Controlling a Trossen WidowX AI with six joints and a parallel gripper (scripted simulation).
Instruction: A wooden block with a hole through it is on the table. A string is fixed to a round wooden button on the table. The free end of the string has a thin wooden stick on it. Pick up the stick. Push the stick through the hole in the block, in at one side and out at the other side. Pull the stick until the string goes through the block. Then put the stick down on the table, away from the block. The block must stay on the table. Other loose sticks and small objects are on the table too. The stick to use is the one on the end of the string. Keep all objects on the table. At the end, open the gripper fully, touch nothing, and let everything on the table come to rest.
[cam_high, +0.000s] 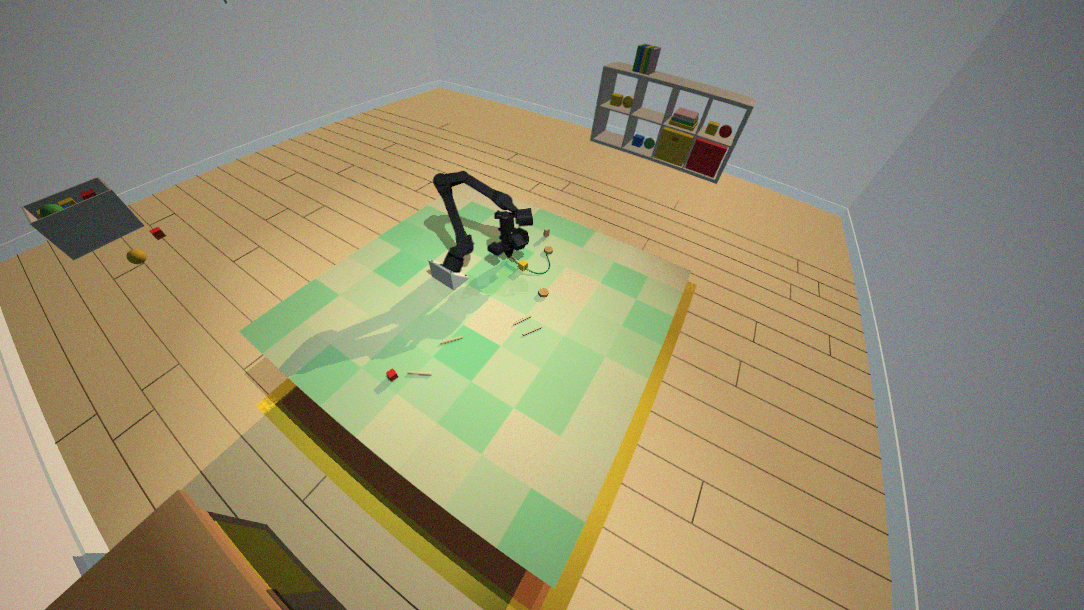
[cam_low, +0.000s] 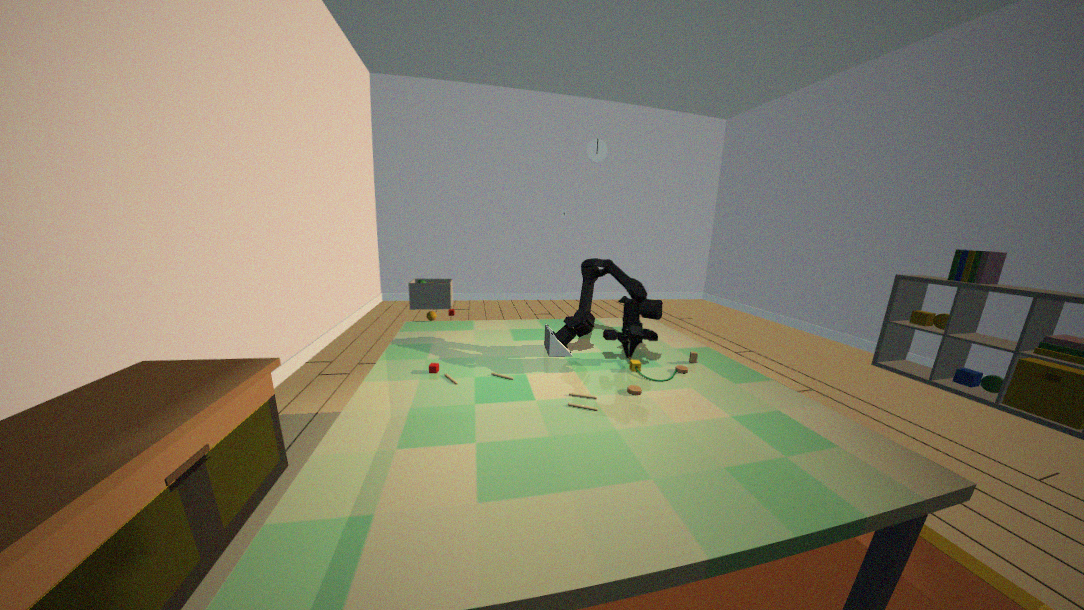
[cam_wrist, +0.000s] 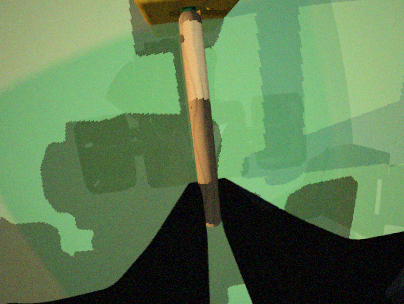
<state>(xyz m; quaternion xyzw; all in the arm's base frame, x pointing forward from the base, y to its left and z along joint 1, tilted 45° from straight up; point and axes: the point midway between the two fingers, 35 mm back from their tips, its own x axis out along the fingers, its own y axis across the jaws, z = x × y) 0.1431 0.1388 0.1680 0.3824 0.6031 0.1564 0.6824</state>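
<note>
The yellow wooden block is 8 cm ahead of my gripper tip, 2 cm to the right of it and 1 cm above it. The rest, counted from my gripper tip: small brown block (23 cm to the left, 6 cm ahead, 1 cm above); then thin wooden stick (4 cm ahead, 1 cm to the right, 1 cm above); then round wooden button (14 cm to the left, 12 cm ahead).
</note>
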